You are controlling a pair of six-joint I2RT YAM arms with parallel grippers.
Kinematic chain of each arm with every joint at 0, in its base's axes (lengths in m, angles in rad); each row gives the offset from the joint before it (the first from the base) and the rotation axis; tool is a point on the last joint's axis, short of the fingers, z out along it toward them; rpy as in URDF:
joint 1: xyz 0 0 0.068 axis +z
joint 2: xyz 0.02 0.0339 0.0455 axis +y
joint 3: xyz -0.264 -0.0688 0 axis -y
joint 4: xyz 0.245 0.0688 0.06 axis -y
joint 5: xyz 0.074 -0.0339 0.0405 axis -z
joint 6: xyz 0.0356 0 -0.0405 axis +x
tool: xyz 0 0 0 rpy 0 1.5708 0
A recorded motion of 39 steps. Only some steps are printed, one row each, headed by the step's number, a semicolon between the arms.
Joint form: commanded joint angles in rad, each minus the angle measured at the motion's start. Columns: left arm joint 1, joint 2, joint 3, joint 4, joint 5, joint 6; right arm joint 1, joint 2, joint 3, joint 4, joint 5, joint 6.
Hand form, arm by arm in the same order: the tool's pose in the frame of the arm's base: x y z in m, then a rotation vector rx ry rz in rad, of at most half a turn. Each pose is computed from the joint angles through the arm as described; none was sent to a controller.
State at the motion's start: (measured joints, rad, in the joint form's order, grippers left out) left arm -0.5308 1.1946 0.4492 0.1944 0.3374 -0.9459; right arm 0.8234 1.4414 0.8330 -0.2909 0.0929 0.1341
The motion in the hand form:
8: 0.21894 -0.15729 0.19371 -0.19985 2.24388 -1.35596; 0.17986 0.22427 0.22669 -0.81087 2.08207 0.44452
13: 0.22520 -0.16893 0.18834 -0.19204 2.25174 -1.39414; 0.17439 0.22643 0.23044 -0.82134 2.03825 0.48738
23: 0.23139 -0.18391 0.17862 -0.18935 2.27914 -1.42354; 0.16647 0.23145 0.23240 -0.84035 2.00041 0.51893
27: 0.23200 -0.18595 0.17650 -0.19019 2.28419 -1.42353; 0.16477 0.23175 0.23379 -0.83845 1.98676 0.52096
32: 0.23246 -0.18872 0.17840 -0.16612 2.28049 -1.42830; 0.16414 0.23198 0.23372 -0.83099 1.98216 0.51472
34: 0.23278 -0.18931 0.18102 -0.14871 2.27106 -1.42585; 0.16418 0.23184 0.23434 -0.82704 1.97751 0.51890
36: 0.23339 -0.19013 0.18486 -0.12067 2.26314 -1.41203; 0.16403 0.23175 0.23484 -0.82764 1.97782 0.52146
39: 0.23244 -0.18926 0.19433 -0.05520 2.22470 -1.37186; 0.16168 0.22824 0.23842 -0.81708 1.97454 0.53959
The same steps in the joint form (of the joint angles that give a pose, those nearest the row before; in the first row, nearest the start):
8: -0.0398 0.1365 0.0873 0.1808 0.0701 -0.0690; 0.0851 -0.1010 -0.0523 0.2187 0.0175 -0.0244
13: -0.0613 0.2072 0.1103 0.2372 0.0817 -0.0933; 0.1033 -0.1196 -0.0664 0.2576 0.0052 -0.0260
23: -0.0912 0.2957 0.1404 0.2877 0.0868 -0.1198; 0.1364 -0.1293 -0.0774 0.2904 0.0079 -0.0257
27: -0.0958 0.3089 0.1433 0.2948 0.0846 -0.1224; 0.1428 -0.1358 -0.0812 0.3003 0.0148 -0.0273
32: -0.1019 0.3123 0.1533 0.2934 0.0892 -0.1124; 0.1466 -0.1368 -0.0843 0.3073 0.0266 -0.0259
34: -0.1029 0.3075 0.1588 0.2897 0.0889 -0.1005; 0.1461 -0.1388 -0.0855 0.3129 0.0260 -0.0248
36: -0.1042 0.2999 0.1703 0.2721 0.0858 -0.0760; 0.1461 -0.1402 -0.0845 0.3105 0.0239 -0.0240
39: -0.1057 0.2683 0.1808 0.2468 0.0676 -0.0133; 0.1449 -0.1646 -0.0906 0.3025 0.0161 -0.0135

